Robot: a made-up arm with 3 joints. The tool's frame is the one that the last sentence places.
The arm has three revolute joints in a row. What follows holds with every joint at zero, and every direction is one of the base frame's. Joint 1 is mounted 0.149 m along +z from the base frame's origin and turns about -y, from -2.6 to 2.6 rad. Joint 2 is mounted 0.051 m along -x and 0.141 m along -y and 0.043 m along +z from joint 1 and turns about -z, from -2.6 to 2.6 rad. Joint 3 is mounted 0.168 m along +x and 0.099 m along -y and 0.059 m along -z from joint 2 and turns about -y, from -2.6 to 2.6 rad. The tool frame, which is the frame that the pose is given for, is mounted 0.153 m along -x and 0.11 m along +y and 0.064 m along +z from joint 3; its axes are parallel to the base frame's.
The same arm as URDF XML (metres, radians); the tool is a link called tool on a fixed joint. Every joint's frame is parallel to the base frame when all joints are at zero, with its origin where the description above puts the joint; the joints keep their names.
<robot name="arm">
<joint name="tool_fixed" type="fixed"><parent link="link3"/><child link="tool"/><origin xyz="-0.153 0.11 0.064" rpy="0 0 0"/></joint>
<joint name="joint 3" type="revolute"><parent link="link2"/><child link="link3"/><origin xyz="0.168 -0.099 -0.059" rpy="0 0 0"/><axis xyz="0 -1 0"/><limit lower="-2.6" upper="2.6"/></joint>
<joint name="joint 2" type="revolute"><parent link="link1"/><child link="link2"/><origin xyz="-0.051 -0.141 0.043" rpy="0 0 0"/><axis xyz="0 0 -1"/><limit lower="-2.6" upper="2.6"/></joint>
<joint name="joint 1" type="revolute"><parent link="base_link"/><child link="link1"/><origin xyz="0 0 0.149" rpy="0 0 0"/><axis xyz="0 -1 0"/><limit lower="-2.6" upper="2.6"/></joint>
<link name="base_link"/>
<link name="link1"/>
<link name="link2"/>
<link name="link3"/>
<link name="tool"/>
</robot>

